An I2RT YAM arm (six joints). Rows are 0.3 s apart.
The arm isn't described. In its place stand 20 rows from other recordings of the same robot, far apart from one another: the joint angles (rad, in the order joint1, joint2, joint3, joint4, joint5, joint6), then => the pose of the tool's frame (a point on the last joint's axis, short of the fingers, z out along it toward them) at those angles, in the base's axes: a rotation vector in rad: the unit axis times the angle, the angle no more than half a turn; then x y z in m.
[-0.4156, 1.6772, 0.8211, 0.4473, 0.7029, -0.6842] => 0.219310 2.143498 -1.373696 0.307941 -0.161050 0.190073
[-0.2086, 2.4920, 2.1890, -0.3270, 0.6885, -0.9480] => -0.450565 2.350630 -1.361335 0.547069 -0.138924 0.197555
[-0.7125, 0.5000, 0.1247, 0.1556, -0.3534, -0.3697] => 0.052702 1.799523 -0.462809 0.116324 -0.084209 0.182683
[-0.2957, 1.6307, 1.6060, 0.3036, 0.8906, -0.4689] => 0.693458 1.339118 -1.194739 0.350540 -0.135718 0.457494
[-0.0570, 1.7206, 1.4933, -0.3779, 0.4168, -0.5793] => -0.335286 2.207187 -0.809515 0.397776 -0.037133 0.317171
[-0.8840, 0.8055, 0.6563, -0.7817, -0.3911, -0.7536] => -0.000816 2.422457 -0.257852 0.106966 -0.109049 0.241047
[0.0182, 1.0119, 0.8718, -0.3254, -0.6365, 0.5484] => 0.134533 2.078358 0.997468 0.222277 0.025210 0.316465
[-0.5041, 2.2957, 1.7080, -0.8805, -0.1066, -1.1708] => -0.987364 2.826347 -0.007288 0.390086 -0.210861 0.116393
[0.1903, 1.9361, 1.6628, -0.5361, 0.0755, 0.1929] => 0.039052 2.378888 0.093106 0.434486 0.080961 0.272464
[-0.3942, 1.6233, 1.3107, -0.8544, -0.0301, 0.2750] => 0.890762 2.587746 0.007751 0.303707 -0.125174 0.258114
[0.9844, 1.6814, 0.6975, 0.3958, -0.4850, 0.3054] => -1.073155 2.106873 1.217371 0.164660 0.277846 0.146587
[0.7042, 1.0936, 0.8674, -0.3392, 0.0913, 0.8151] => 0.180237 2.232434 0.773604 0.187588 0.155096 0.292894
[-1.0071, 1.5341, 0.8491, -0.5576, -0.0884, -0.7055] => 0.407194 2.818555 -0.273691 0.148680 -0.229329 0.165166
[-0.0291, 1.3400, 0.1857, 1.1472, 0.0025, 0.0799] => 0.087915 1.575571 0.037822 0.223096 -0.006583 0.169942
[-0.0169, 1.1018, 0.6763, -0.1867, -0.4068, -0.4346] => -0.661826 2.026707 0.179525 0.236116 0.010097 0.241202
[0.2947, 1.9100, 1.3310, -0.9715, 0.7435, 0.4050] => 0.159598 2.697023 -0.980136 0.339781 0.077955 0.178434
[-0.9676, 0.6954, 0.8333, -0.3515, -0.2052, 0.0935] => 0.779984 1.624145 -0.445327 0.095664 -0.126089 0.352679
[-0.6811, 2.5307, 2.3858, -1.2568, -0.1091, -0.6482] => 0.034773 2.941164 -0.027330 0.395353 -0.315437 0.181098
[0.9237, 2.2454, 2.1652, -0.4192, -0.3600, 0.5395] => -0.676738 2.190041 1.212324 0.308383 0.428915 0.308458
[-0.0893, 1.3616, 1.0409, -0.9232, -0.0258, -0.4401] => -0.497673 2.773841 -0.086502 0.250864 -0.021540 0.247671
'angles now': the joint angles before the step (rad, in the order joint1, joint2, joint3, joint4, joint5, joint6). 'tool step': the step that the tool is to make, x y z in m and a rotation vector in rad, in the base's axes. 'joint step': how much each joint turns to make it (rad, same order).
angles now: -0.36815 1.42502 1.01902 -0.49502 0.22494 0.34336
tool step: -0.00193 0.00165 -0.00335 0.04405 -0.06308 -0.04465
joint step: 0.00038 -0.01519 -0.03308 0.04454 -0.02106 0.07695
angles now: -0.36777 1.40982 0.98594 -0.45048 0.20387 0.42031
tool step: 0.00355 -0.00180 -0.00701 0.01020 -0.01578 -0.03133
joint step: -0.00039 0.02039 -0.01256 0.03694 0.00826 0.03421
